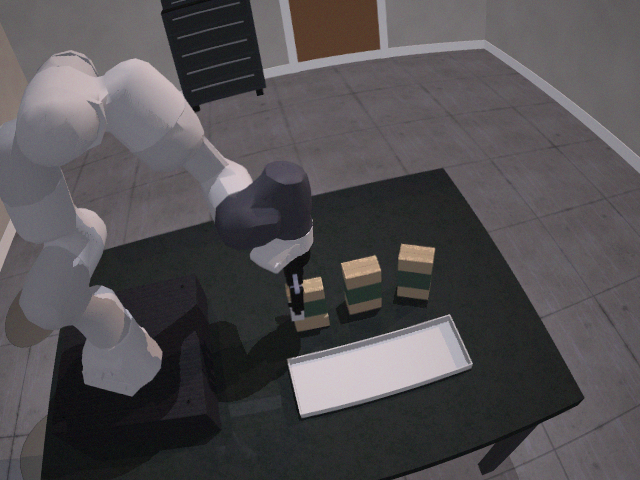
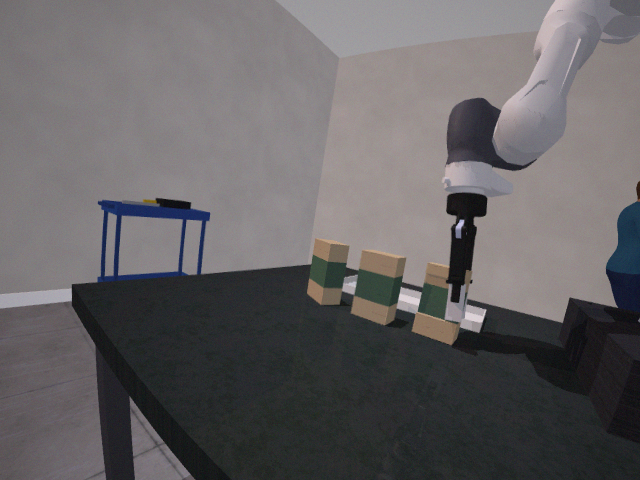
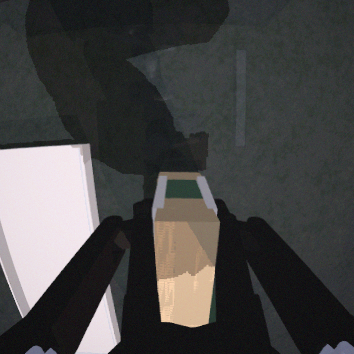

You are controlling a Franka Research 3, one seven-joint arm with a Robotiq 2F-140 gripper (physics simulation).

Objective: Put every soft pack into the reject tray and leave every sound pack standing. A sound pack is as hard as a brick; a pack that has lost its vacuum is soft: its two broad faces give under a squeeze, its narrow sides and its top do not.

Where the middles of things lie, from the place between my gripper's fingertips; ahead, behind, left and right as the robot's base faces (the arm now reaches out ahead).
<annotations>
My hand is 180 mm short of the white reject tray (image 1: 356, 373), 150 mm to the left of it and 30 mm above it.
</annotations>
